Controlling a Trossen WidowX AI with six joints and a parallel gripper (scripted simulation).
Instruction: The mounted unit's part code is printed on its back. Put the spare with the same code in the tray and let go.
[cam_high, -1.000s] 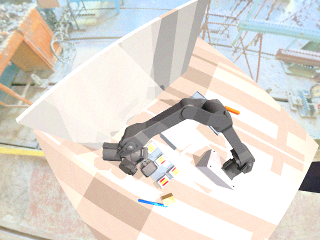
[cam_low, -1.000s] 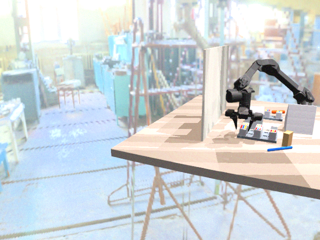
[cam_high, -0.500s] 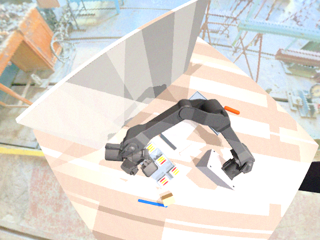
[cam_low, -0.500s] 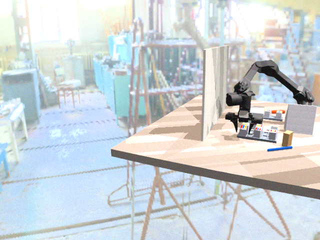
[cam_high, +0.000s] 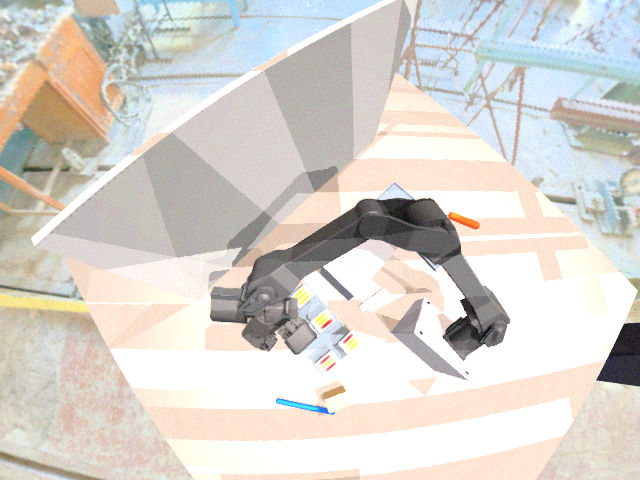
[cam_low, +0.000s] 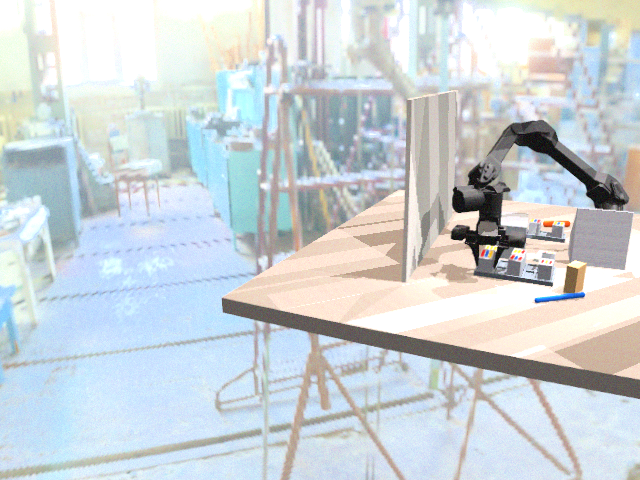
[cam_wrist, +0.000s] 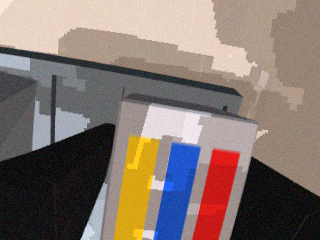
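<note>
Now: the flat tray 42 cm to the right of my gripper tip, 7 cm ahead of it and 1 cm below it. Round my gripper tip: mounted unit (21 cm to the right, 3 cm above, 1 cm behind); block (23 cm behind, 2 cm above, 1 cm to the left); blue pen (21 cm behind, 8 cm to the left, 1 cm below).
</note>
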